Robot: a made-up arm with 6 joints. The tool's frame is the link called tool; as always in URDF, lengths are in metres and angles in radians. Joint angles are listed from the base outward.
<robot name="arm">
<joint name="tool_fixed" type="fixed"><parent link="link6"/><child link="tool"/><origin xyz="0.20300 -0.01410 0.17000" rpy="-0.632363 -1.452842 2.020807"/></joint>
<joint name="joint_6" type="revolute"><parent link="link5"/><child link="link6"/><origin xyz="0.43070 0.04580 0.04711" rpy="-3.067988 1.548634 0.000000"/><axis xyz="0 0 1"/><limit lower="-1.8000" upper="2.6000"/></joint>
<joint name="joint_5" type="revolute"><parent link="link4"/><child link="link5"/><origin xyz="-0.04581 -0.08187 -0.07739" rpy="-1.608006 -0.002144 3.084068"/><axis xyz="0 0 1"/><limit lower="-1.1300" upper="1.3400"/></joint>
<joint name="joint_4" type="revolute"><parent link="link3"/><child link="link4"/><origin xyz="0.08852 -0.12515 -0.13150" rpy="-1.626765 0.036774 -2.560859"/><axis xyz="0 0 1"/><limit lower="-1.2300" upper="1.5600"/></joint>
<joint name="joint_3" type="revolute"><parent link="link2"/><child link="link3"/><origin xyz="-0.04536 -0.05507 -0.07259" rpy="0.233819 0.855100 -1.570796"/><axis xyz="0 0 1"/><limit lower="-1.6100" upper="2.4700"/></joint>
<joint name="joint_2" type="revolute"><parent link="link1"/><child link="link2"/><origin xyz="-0.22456 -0.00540 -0.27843" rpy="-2.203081 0.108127 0.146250"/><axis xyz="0 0 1"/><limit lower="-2.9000" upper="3.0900"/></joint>
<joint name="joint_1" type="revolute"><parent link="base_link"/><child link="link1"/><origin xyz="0.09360 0.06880 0.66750" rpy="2.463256 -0.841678 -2.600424"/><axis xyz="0 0 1"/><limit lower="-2.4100" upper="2.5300"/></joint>
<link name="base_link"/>
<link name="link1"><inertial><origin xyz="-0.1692 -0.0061 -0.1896"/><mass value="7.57"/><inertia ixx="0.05" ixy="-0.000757" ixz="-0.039" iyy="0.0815" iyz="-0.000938" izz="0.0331"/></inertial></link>
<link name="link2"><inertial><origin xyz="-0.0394 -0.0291 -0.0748"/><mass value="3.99"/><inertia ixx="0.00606" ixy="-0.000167" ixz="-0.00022" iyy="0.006" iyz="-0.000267" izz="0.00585"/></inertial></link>
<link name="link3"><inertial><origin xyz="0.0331 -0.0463 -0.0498"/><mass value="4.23"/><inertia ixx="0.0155" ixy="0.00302" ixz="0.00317" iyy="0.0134" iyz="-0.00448" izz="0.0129"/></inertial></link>
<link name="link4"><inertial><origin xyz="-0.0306 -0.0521 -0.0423"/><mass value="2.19"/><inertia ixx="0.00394" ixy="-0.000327" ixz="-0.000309" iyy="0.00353" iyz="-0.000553" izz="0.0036"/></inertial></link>
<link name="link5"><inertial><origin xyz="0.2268 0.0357 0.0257"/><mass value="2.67"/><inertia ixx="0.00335" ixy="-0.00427" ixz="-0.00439" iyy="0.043" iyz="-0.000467" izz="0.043"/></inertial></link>
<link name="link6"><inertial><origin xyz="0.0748 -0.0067 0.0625"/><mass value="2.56"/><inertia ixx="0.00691" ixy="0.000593" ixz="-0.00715" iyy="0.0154" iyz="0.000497" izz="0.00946"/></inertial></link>
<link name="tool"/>
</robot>
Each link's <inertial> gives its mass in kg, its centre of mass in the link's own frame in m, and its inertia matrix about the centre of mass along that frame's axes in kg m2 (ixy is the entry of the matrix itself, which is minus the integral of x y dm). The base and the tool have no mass. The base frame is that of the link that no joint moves.
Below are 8 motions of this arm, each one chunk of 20 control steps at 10 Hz.
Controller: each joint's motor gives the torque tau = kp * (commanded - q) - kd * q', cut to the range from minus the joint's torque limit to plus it. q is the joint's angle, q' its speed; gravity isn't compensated. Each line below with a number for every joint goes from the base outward.
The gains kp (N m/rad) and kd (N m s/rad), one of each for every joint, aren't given. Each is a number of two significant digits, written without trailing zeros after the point. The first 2 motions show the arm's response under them.
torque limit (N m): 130 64 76 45 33 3.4
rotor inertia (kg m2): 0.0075 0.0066 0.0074 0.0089 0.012 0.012
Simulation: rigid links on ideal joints. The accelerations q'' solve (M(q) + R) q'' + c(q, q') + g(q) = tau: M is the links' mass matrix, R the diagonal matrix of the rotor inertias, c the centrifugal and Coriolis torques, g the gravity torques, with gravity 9.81 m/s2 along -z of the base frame. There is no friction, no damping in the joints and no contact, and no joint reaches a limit. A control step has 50 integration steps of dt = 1/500 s. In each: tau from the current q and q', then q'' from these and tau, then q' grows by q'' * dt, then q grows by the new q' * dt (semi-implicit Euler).
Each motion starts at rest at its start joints. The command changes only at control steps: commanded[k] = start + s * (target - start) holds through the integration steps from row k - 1 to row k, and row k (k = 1, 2, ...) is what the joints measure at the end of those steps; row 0 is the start. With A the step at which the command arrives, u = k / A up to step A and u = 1 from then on. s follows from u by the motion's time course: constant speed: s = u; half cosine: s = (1 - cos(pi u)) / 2; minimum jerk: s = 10 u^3 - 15 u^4 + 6 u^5; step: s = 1 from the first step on.
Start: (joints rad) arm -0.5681 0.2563 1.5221 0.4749 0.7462 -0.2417
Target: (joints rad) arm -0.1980 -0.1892 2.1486 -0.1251 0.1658 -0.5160
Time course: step
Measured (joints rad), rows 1 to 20:
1: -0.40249 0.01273 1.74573 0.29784 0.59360 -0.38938
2: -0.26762 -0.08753 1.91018 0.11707 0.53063 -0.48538
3: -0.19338 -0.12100 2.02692 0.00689 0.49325 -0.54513
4: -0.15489 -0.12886 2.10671 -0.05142 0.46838 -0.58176
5: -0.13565 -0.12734 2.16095 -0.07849 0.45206 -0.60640
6: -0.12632 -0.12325 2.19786 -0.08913 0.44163 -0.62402
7: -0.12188 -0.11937 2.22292 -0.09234 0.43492 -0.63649
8: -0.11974 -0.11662 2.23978 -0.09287 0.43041 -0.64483
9: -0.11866 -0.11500 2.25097 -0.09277 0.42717 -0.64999
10: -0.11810 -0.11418 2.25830 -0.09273 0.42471 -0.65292
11: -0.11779 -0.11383 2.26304 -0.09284 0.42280 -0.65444
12: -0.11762 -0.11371 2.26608 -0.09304 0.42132 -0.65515
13: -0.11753 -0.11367 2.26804 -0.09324 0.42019 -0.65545
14: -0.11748 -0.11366 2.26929 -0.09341 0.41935 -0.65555
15: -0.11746 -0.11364 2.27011 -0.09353 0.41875 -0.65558
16: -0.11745 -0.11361 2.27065 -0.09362 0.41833 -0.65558
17: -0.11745 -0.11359 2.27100 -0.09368 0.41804 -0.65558
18: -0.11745 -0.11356 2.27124 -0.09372 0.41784 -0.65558
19: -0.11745 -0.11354 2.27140 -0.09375 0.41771 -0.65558
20: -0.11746 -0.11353 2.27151 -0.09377 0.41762 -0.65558
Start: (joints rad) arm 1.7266 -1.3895 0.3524 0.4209 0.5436 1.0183
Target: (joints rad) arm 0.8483 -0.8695 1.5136 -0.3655 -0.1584 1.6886
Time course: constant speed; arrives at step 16
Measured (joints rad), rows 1 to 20:
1: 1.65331 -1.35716 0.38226 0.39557 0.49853 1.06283
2: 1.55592 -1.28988 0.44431 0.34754 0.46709 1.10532
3: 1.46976 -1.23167 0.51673 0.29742 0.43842 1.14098
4: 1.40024 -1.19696 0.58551 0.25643 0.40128 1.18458
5: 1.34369 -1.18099 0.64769 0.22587 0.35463 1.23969
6: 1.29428 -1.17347 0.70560 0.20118 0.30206 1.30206
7: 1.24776 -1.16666 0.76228 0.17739 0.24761 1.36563
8: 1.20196 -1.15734 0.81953 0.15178 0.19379 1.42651
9: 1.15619 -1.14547 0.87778 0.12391 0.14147 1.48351
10: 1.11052 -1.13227 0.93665 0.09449 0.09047 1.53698
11: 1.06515 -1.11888 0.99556 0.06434 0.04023 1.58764
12: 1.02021 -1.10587 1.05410 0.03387 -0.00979 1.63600
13: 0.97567 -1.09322 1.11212 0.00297 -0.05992 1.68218
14: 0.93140 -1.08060 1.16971 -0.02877 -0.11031 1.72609
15: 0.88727 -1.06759 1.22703 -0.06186 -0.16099 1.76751
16: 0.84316 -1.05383 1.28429 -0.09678 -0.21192 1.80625
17: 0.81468 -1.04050 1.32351 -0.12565 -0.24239 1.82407
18: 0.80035 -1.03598 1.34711 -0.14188 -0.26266 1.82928
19: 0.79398 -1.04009 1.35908 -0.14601 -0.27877 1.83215
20: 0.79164 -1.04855 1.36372 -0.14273 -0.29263 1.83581
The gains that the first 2 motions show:
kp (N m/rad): 220 80 86 60 60 7.3
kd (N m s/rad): 46 11 20 9.8 15 1.6
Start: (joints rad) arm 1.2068 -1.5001 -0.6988 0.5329 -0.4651 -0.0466
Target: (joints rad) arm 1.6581 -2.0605 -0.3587 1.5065 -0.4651 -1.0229
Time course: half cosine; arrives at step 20
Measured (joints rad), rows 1 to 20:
1: 1.16396 -1.44927 -0.68589 0.52815 -0.45413 -0.05906
2: 1.10470 -1.34520 -0.64350 0.55590 -0.40369 -0.13158
3: 1.05289 -1.25246 -0.59032 0.58887 -0.34162 -0.23326
4: 1.02168 -1.20494 -0.54342 0.61866 -0.29053 -0.32641
5: 1.01537 -1.20692 -0.51085 0.64801 -0.26217 -0.39422
6: 1.02984 -1.24437 -0.49145 0.68189 -0.25562 -0.44102
7: 1.05738 -1.29860 -0.47923 0.72323 -0.26162 -0.47932
8: 1.09097 -1.35551 -0.46825 0.77220 -0.27013 -0.51954
9: 1.12600 -1.40822 -0.45523 0.82752 -0.27504 -0.56699
10: 1.16029 -1.45564 -0.43962 0.88746 -0.27452 -0.62221
11: 1.19344 -1.49971 -0.42256 0.95024 -0.26950 -0.68267
12: 1.22587 -1.54307 -0.40571 1.01433 -0.26203 -0.74467
13: 1.25803 -1.58763 -0.39054 1.07855 -0.25404 -0.80486
14: 1.28999 -1.63393 -0.37805 1.14200 -0.24683 -0.86105
15: 1.32128 -1.68133 -0.36876 1.20383 -0.24091 -0.91222
16: 1.35105 -1.72837 -0.36286 1.26307 -0.23621 -0.95805
17: 1.37829 -1.77324 -0.36039 1.31846 -0.23241 -0.99840
18: 1.40198 -1.81404 -0.36120 1.36838 -0.22914 -1.03299
19: 1.42128 -1.84890 -0.36504 1.41089 -0.22619 -1.06121
20: 1.43548 -1.87601 -0.37149 1.44390 -0.22345 -1.08212

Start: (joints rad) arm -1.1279 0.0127 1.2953 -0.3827 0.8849 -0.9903
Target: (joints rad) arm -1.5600 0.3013 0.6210 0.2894 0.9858 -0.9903
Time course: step
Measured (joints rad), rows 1 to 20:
1: -1.21409 0.20000 1.06706 -0.15218 0.92593 -0.88764
2: -1.29127 0.24798 0.88997 0.03486 0.93971 -0.88390
3: -1.33746 0.26864 0.76510 0.11970 0.92775 -0.85784
4: -1.36507 0.28217 0.68103 0.15285 0.91058 -0.82558
5: -1.38196 0.29188 0.62589 0.16384 0.89526 -0.79895
6: -1.39242 0.29885 0.59031 0.16589 0.88331 -0.77994
7: -1.39896 0.30376 0.56760 0.16475 0.87450 -0.76734
8: -1.40307 0.30710 0.55319 0.16285 0.86819 -0.75936
9: -1.40568 0.30933 0.54410 0.16106 0.86374 -0.75448
10: -1.40734 0.31079 0.53838 0.15964 0.86062 -0.75157
11: -1.40839 0.31172 0.53478 0.15859 0.85845 -0.74985
12: -1.40907 0.31232 0.53251 0.15786 0.85694 -0.74887
13: -1.40951 0.31270 0.53109 0.15735 0.85589 -0.74830
14: -1.40980 0.31295 0.53019 0.15700 0.85516 -0.74799
15: -1.40998 0.31311 0.52963 0.15676 0.85465 -0.74782
16: -1.41010 0.31321 0.52927 0.15660 0.85430 -0.74772
17: -1.41018 0.31327 0.52905 0.15649 0.85406 -0.74767
18: -1.41023 0.31332 0.52891 0.15641 0.85389 -0.74764
19: -1.41027 0.31334 0.52882 0.15636 0.85377 -0.74763
20: -1.41029 0.31336 0.52876 0.15633 0.85369 -0.74763

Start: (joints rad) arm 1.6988 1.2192 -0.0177 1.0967 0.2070 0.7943
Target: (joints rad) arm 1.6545 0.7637 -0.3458 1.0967 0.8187 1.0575
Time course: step
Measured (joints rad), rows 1 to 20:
1: 1.63333 0.96720 -0.13796 1.10319 0.37396 0.89786
2: 1.58588 0.77184 -0.22646 1.18038 0.43435 1.08027
3: 1.55890 0.68899 -0.27638 1.21181 0.46880 1.20189
4: 1.53989 0.67528 -0.30465 1.20124 0.50499 1.24486
5: 1.52616 0.68136 -0.32279 1.17739 0.53681 1.24855
6: 1.51795 0.68546 -0.33508 1.15999 0.55978 1.24375
7: 1.51394 0.68480 -0.34319 1.15235 0.57419 1.24216
8: 1.51225 0.68222 -0.34832 1.15026 0.58243 1.24391
9: 1.51157 0.67996 -0.35150 1.14987 0.58701 1.24643
10: 1.51125 0.67865 -0.35348 1.14956 0.58967 1.24827
11: 1.51106 0.67805 -0.35474 1.14911 0.59131 1.24924
12: 1.51095 0.67781 -0.35555 1.14866 0.59236 1.24968
13: 1.51088 0.67770 -0.35607 1.14832 0.59304 1.24987
14: 1.51084 0.67763 -0.35641 1.14812 0.59347 1.24998
15: 1.51082 0.67758 -0.35663 1.14800 0.59374 1.25005
16: 1.51082 0.67754 -0.35677 1.14794 0.59391 1.25011
17: 1.51082 0.67751 -0.35685 1.14790 0.59401 1.25015
18: 1.51082 0.67750 -0.35691 1.14787 0.59407 1.25018
19: 1.51082 0.67749 -0.35695 1.14786 0.59411 1.25019
20: 1.51082 0.67749 -0.35697 1.14785 0.59413 1.25020

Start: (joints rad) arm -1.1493 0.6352 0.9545 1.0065 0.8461 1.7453
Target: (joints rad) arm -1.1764 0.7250 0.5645 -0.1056 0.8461 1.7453
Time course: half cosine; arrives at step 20
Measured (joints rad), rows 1 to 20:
1: -1.09293 0.62957 0.94613 1.01011 0.83804 1.72068
2: -1.04402 0.62090 0.94497 1.01836 0.85178 1.71105
3: -1.01338 0.61421 0.94273 1.01648 0.86778 1.71434
4: -0.99549 0.61180 0.93601 0.99600 0.88068 1.71880
5: -0.98625 0.61341 0.92367 0.95599 0.88937 1.71952
6: -0.98286 0.61815 0.90554 0.89821 0.89387 1.71530
7: -0.98345 0.62524 0.88191 0.82506 0.89440 1.70626
8: -0.98676 0.63407 0.85329 0.73903 0.89111 1.69306
9: -0.99193 0.64418 0.82034 0.64269 0.88404 1.67663
10: -0.99833 0.65515 0.78387 0.53872 0.87319 1.65818
11: -1.00545 0.66662 0.74482 0.43007 0.85868 1.63905
12: -1.01286 0.67821 0.70428 0.31987 0.84086 1.62064
13: -1.02018 0.68955 0.66346 0.21141 0.82042 1.60423
14: -1.02709 0.70035 0.62362 0.10796 0.79830 1.59074
15: -1.03337 0.71033 0.58602 0.01257 0.77565 1.58066
16: -1.03888 0.71925 0.55180 -0.07215 0.75365 1.57401
17: -1.04354 0.72693 0.52191 -0.14414 0.73332 1.57039
18: -1.04735 0.73319 0.49702 -0.20197 0.71543 1.56917
19: -1.05033 0.73792 0.47755 -0.24483 0.70042 1.56960
20: -1.05252 0.74101 0.46364 -0.27240 0.68843 1.57092

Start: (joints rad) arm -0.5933 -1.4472 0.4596 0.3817 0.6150 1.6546
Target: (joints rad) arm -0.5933 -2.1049 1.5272 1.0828 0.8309 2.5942
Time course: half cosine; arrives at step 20
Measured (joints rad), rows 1 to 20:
1: -0.55040 -1.44233 0.44626 0.35779 0.57670 1.65170
2: -0.50126 -1.46831 0.41521 0.32688 0.50979 1.63682
3: -0.46619 -1.50163 0.39621 0.31715 0.45115 1.63988
4: -0.44508 -1.53278 0.39930 0.32730 0.41345 1.65814
5: -0.43473 -1.56071 0.42439 0.35086 0.39586 1.68660
6: -0.43131 -1.58790 0.46756 0.38310 0.39325 1.72214
7: -0.43145 -1.61742 0.52425 0.42200 0.40015 1.76332
8: -0.43281 -1.65117 0.59071 0.46717 0.41237 1.80973
9: -0.43413 -1.68928 0.66429 0.51848 0.42733 1.86112
10: -0.43503 -1.73041 0.74323 0.57529 0.44383 1.91696
11: -0.43568 -1.77258 0.82615 0.63641 0.46160 1.97627
12: -0.43644 -1.81389 0.91167 0.70033 0.48073 2.03786
13: -0.43766 -1.85295 0.99816 0.76549 0.50132 2.10053
14: -0.43945 -1.88890 1.08374 0.83039 0.52320 2.16311
15: -0.44176 -1.92114 1.16635 0.89353 0.54593 2.22434
16: -0.44442 -1.94911 1.24388 0.95328 0.56887 2.28277
17: -0.44722 -1.97224 1.31426 1.00785 0.59124 2.33670
18: -0.45001 -1.98999 1.37555 1.05538 0.61224 2.38429
19: -0.45263 -2.00184 1.42597 1.09417 0.63103 2.42373
20: -0.45496 -2.00743 1.46403 1.12281 0.64684 2.45341

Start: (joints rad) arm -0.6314 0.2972 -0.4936 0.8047 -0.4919 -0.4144
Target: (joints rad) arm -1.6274 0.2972 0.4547 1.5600 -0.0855 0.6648
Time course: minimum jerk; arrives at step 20
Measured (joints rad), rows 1 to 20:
1: -0.58521 0.27032 -0.48514 0.75986 -0.51452 -0.38968
2: -0.53058 0.21226 -0.48391 0.68416 -0.56171 -0.32135
3: -0.49636 0.16096 -0.48636 0.64164 -0.60578 -0.25301
4: -0.48663 0.13002 -0.48161 0.63840 -0.63405 -0.19894
5: -0.49979 0.11900 -0.46278 0.66221 -0.64482 -0.15354
6: -0.53231 0.12141 -0.42795 0.70237 -0.64087 -0.10782
7: -0.58045 0.13023 -0.37832 0.75323 -0.62633 -0.05469
8: -0.64099 0.14081 -0.31626 0.81268 -0.60497 0.00951
9: -0.71122 0.15136 -0.24421 0.88000 -0.57932 0.08489
10: -0.78873 0.16211 -0.16448 0.95427 -0.55067 0.16881
11: -0.87104 0.17413 -0.07936 1.03355 -0.51953 0.25713
12: -0.95549 0.18830 0.00857 1.11470 -0.48629 0.34539
13: -1.03919 0.20478 0.09636 1.19388 -0.45180 0.42957
14: -1.11910 0.22304 0.18082 1.26724 -0.41747 0.50651
15: -1.19232 0.24206 0.25886 1.33165 -0.38513 0.57400
16: -1.25628 0.26068 0.32775 1.38504 -0.35653 0.63059
17: -1.30909 0.27783 0.38550 1.42650 -0.33300 0.67555
18: -1.34977 0.29268 0.43107 1.45625 -0.31519 0.70886
19: -1.37855 0.30464 0.46464 1.47562 -0.30297 0.73151
20: -1.39711 0.31345 0.48781 1.48718 -0.29555 0.74570

